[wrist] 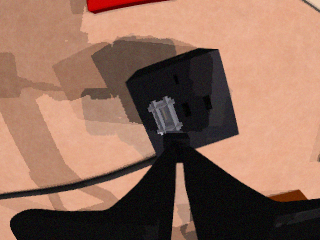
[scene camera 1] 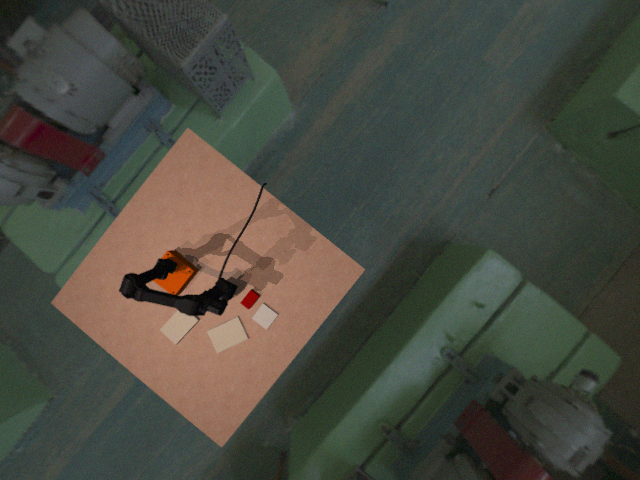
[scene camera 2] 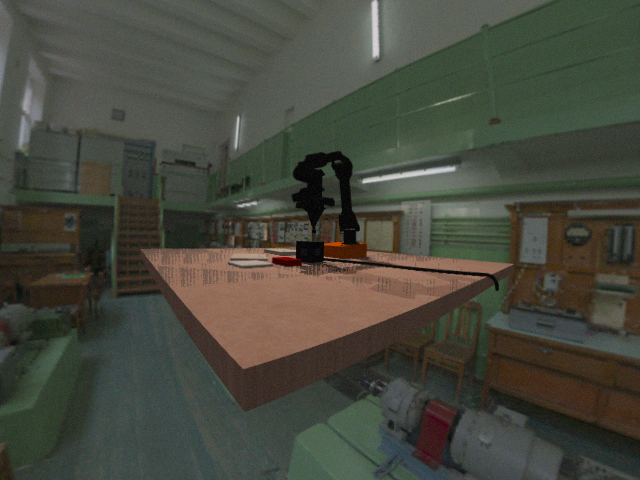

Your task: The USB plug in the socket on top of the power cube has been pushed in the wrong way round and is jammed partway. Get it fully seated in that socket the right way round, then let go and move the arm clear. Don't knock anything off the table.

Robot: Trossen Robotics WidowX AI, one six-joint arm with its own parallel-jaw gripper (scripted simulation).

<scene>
In view: my gripper [scene camera 2: 313,226] and a black power cube [scene camera 2: 310,252].
My gripper shows as well in the wrist view [wrist: 178,154].
</scene>
